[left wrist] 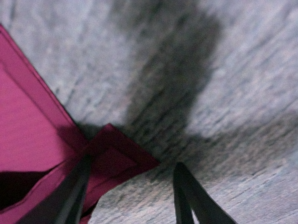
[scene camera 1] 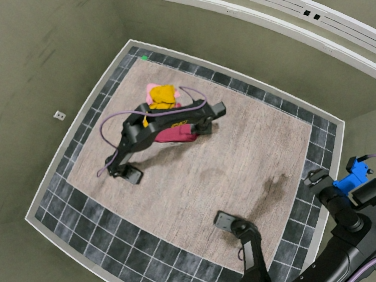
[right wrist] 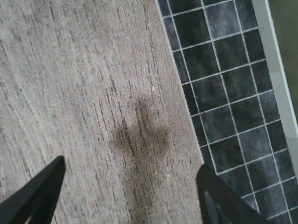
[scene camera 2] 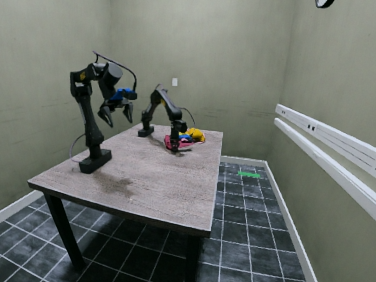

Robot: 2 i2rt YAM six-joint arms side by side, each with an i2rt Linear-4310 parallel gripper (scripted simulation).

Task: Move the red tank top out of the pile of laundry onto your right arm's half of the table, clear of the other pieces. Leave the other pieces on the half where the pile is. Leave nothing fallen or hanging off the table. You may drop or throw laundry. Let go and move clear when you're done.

Labels:
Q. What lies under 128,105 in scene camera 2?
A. The right gripper.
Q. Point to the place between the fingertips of the right gripper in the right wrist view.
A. At 135,166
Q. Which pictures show the right gripper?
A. Scene camera 1, the right wrist view and scene camera 2 only.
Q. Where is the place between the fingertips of the left gripper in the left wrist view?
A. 134,164

